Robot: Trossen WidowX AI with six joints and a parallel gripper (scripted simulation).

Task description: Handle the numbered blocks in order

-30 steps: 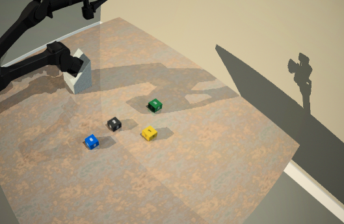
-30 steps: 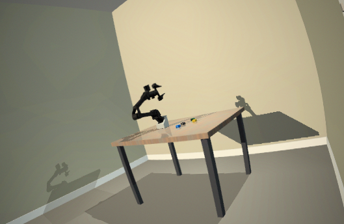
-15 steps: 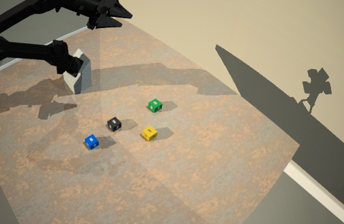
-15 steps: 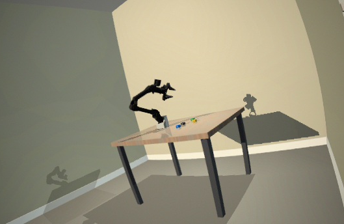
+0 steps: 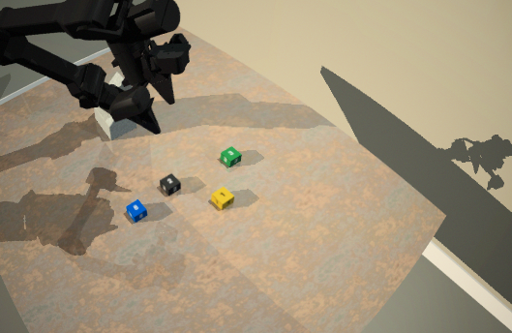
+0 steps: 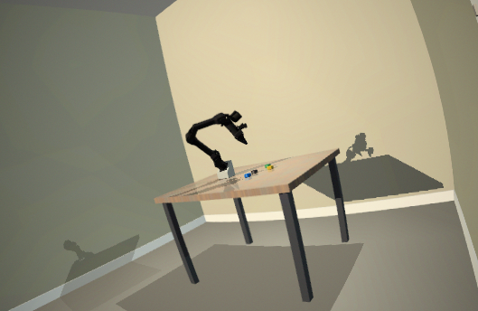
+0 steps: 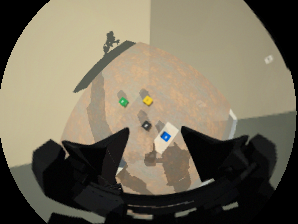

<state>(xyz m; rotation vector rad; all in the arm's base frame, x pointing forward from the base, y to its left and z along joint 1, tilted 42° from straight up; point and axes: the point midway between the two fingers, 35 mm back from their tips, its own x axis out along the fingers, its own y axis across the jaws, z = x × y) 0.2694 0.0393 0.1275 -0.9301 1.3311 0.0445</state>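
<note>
My gripper tip is 90 mm short of the yellow block, 70 mm to the right of it and 190 mm above it. Also, from my gripper tip: blue block 10 mm behind, 80 mm to the right, 190 mm below; then green block 30 mm ahead, 170 mm to the left, 190 mm below; then black block 10 mm behind, 20 mm to the left, 190 mm below.
</note>
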